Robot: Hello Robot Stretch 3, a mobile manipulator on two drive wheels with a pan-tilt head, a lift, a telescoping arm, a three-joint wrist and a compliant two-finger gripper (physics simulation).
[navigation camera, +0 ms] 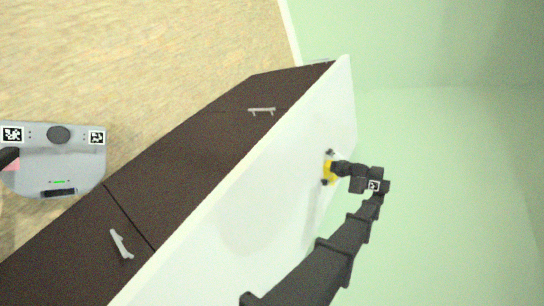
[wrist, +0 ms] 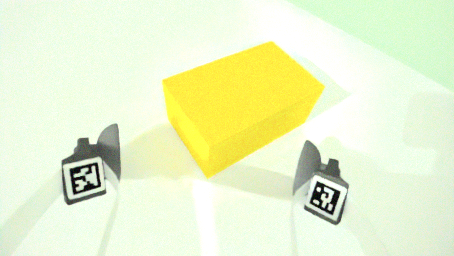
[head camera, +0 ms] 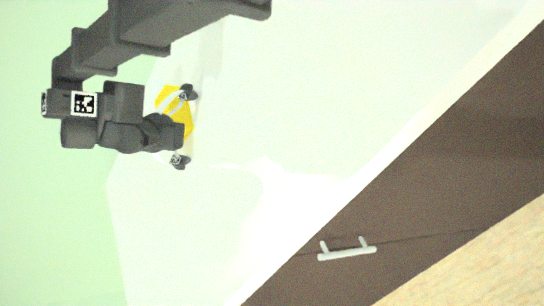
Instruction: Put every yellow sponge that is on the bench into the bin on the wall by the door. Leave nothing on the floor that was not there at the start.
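Pixels of known places: gripper, fingertip midpoint: [navigation camera: 325,167] [wrist: 211,152] [head camera: 187,126]; robot's base, origin of the base link: [navigation camera: 59,134].
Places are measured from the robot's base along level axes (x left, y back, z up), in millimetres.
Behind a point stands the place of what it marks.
Observation:
A yellow sponge [head camera: 186,114] {x -848, y 77, z 921 mm} [navigation camera: 328,173] {x -849, y 80, z 935 mm} [wrist: 240,92] {x -874, y 73, z 955 mm} lies on the white bench top [head camera: 310,100] {x -483, y 74, z 910 mm} [navigation camera: 285,165] {x -519, y 27, z 910 mm} [wrist: 75,65] {x -957, y -70, z 910 mm} near its wall side. My gripper [head camera: 185,126] {x -850, y 53, z 918 mm} [navigation camera: 327,167] {x -850, y 53, z 918 mm} [wrist: 211,152] {x -850, y 53, z 918 mm} is open, with its fingertips wide apart. In the wrist view the sponge lies ahead of the fingertips, between their lines and slightly right of the middle, touching neither. In the head view the wrist and one finger cover part of the sponge. The bin and the door do not show in these views.
Dark cabinet fronts with bar handles [head camera: 346,253] {x -562, y -165, z 750 mm} [navigation camera: 262,109] {x -563, y -166, z 752 mm} stand below the bench top. The green wall [head camera: 45,215] {x -1637, y -217, z 1043 mm} [navigation camera: 450,150] {x -1483, y -88, z 1466 mm} rises behind the bench. My base [navigation camera: 80,162] {x -72, y 111, z 160 mm} stands on the wood floor [navigation camera: 150,50] {x -378, y -513, z 0 mm} beside the cabinets. My arm [head camera: 165,25] {x -332, y 86, z 1179 mm} [navigation camera: 310,265] {x -199, y 84, z 1166 mm} extends above the bench's wall side.

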